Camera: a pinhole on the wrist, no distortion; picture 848 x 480 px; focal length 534.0 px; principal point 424.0 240.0 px. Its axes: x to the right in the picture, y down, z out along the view. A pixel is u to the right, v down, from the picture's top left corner.
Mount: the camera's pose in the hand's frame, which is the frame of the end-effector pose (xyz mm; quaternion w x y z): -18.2 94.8 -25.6 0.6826 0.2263 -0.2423 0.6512
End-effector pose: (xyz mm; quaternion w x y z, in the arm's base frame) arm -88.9 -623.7 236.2 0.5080 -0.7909 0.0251 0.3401
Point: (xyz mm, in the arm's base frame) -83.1 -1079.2 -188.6
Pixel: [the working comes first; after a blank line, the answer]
In the camera's frame: 207.7 -98.4 -480.1

behind the camera
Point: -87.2 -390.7 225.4
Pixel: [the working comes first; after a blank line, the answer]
In the camera's frame: -15.3 -108.0 291.6

396.0 42.2
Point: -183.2 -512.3 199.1
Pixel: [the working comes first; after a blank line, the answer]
In the camera's frame: 44.6 -6.1 188.1

550.6 222.8
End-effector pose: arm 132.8 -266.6 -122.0 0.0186 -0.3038 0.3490 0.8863
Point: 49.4 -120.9 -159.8
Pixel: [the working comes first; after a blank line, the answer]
In the camera's frame: -71.6 -92.0 235.5

261.8 31.5
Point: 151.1 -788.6 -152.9
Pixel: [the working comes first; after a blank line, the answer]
In the camera's frame: 12.6 -97.8 -434.6

behind the camera
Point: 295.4 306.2 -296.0
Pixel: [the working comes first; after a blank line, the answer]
In the camera's frame: -402.8 86.2 582.0

54.4 319.1
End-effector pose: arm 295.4 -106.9 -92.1 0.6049 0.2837 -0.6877 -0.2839
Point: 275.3 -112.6 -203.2
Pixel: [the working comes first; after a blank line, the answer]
In the camera's frame: -105.7 40.7 158.4

67.7 377.3
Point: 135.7 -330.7 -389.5
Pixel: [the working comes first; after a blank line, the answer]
In the camera's frame: -227.9 -23.9 445.8

151.1 211.4
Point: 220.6 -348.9 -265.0
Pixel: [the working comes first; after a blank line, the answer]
In the camera's frame: -228.0 -107.2 319.0

42.3 60.5
